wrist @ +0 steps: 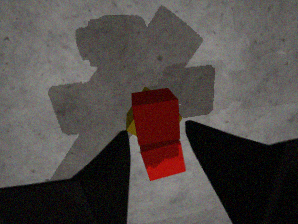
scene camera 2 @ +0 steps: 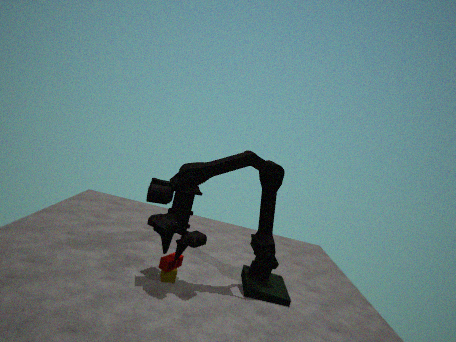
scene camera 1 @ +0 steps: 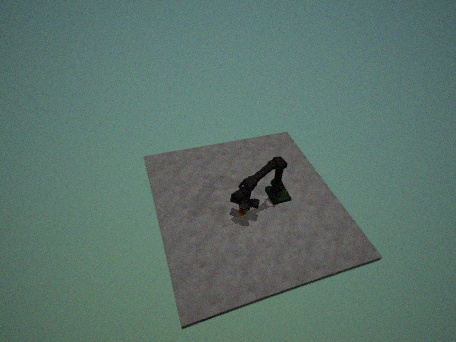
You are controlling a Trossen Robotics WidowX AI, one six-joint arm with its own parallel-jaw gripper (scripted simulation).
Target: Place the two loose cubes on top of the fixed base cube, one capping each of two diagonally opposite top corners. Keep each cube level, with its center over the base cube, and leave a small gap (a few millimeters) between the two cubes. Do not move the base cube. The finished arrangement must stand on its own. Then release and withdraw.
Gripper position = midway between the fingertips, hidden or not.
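Observation:
Scene camera 2 gives you the gripper (scene camera 2: pixel 170 256). In the wrist view there's the gripper again (wrist: pixel 157 131), together with a red cube (wrist: pixel 156 112) and a red cube (wrist: pixel 162 159).

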